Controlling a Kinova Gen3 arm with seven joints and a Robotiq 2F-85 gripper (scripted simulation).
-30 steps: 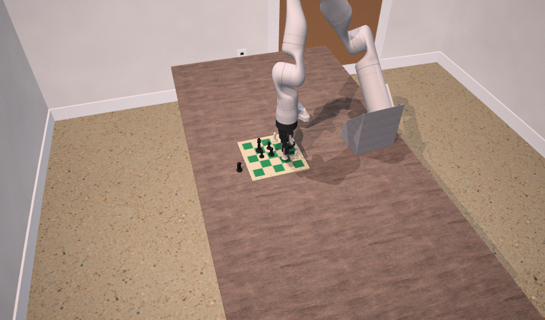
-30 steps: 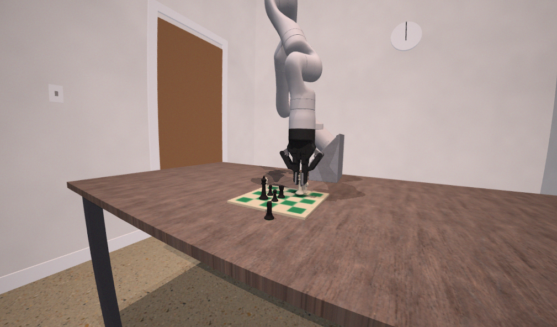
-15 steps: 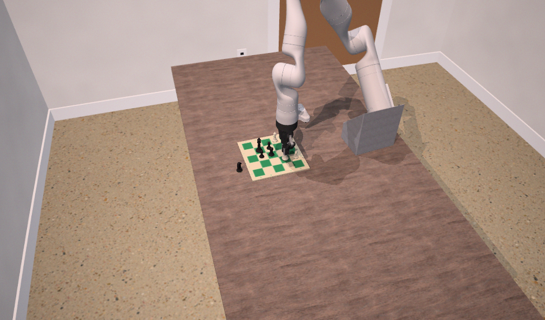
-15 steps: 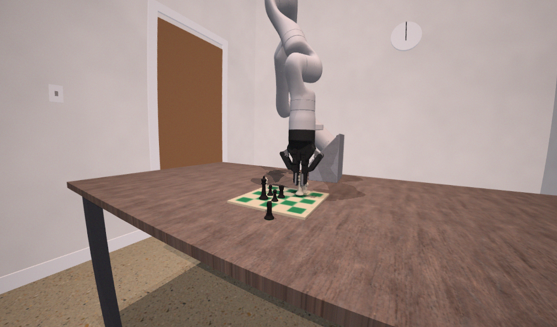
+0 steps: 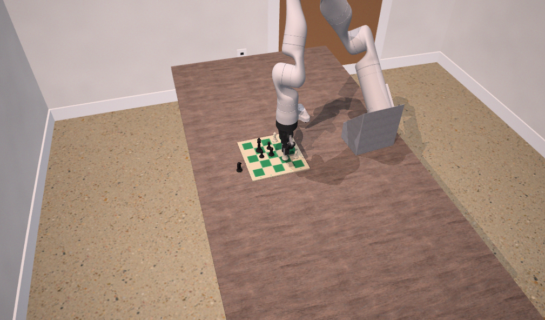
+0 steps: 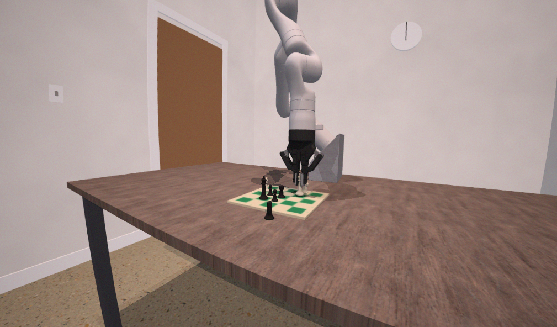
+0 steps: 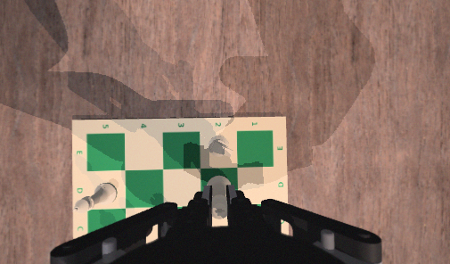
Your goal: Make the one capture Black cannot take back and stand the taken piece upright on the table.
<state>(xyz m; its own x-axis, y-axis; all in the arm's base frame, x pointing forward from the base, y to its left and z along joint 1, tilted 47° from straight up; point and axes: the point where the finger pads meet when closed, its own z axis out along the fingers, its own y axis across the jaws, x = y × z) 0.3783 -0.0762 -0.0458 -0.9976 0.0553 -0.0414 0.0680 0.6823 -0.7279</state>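
Now: the cream chessboard 5 cm below my hand, 4 cm to the right of it and 4 cm ahead of it. From my hand the other things lie so: white pawn (11 cm to the right, 3 cm below); then black king (8 cm to the right, 7 cm ahead, 2 cm below).
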